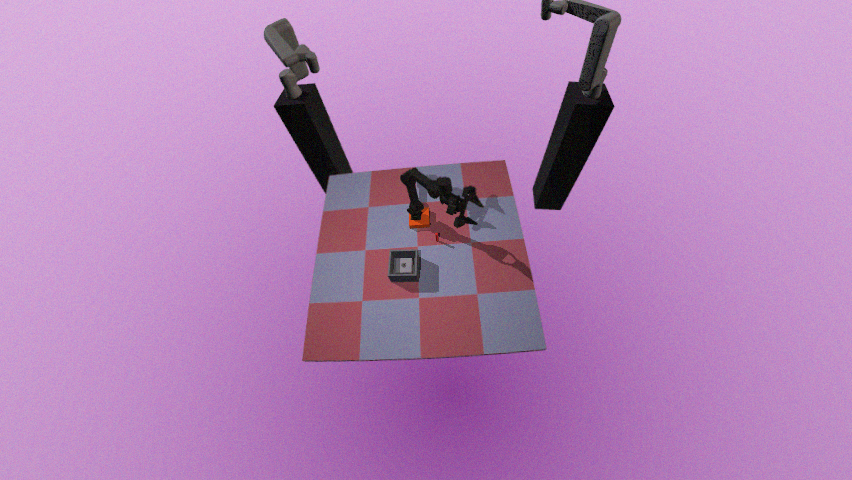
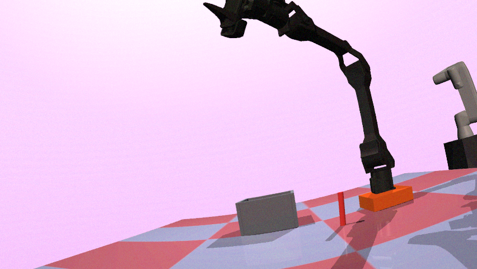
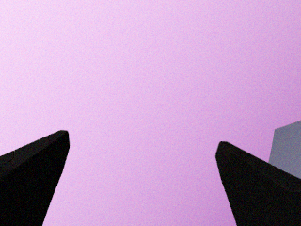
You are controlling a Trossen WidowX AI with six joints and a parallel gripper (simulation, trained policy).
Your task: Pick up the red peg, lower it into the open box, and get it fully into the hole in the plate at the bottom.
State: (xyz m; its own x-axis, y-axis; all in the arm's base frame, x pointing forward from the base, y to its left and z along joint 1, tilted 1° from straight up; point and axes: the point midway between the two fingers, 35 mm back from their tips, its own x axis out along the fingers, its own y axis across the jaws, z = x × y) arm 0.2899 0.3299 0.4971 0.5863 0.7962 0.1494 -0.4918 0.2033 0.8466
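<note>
The red peg is 49 cm below my gripper tip, 22 cm to the right of it and 16 cm behind it. From my gripper tip the other things lie so: pale plate: 49 cm below, 39 cm to the right, 4 cm ahead; then grey box: 51 cm below, 39 cm to the right, 4 cm ahead.
</note>
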